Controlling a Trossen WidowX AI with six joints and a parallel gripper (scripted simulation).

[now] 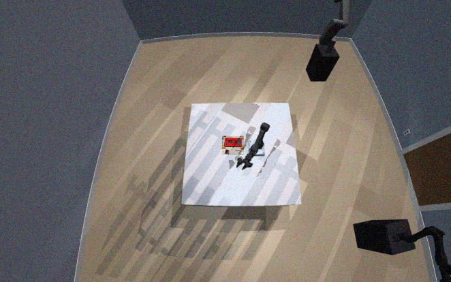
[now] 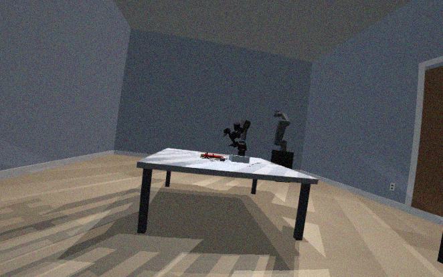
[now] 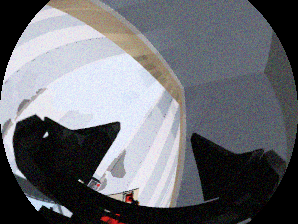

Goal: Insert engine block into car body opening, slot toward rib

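Right now my gripper tip is 18 cm above the grey engine block, 17 cm to the left of it and 3 cm past it.
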